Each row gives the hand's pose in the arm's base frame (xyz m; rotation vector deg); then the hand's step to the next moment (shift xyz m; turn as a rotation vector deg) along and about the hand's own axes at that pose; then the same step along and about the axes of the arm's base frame.
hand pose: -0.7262 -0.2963 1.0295 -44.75 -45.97 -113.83
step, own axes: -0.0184 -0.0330 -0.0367 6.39 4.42 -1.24
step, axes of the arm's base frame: -0.0282 -0.0049 -0.0442 0.59 -5.88 5.20
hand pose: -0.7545 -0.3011 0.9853 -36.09 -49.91 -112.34
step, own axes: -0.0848 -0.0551 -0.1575 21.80 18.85 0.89
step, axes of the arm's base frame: -0.0210 -0.0580 -0.1767 5.77 -17.49 22.18
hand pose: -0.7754 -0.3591 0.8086 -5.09 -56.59 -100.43
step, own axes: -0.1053 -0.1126 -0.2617 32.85 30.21 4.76
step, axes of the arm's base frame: 0.0544 -0.0809 -0.2877 8.85 -24.29 36.69
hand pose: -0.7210 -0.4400 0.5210 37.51 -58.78 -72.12
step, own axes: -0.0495 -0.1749 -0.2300 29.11 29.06 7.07
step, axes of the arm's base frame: 0.1277 -0.0213 -0.2630 6.32 -20.64 35.72
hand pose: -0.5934 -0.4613 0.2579 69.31 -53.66 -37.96
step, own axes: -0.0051 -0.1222 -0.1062 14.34 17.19 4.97
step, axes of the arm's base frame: 0.0968 0.0245 -0.1276 1.67 -10.16 20.49
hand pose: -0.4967 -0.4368 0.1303 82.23 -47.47 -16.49
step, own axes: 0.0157 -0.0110 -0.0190 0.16 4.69 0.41
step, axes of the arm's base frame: 0.0266 0.0026 -0.0037 -1.55 0.33 4.44
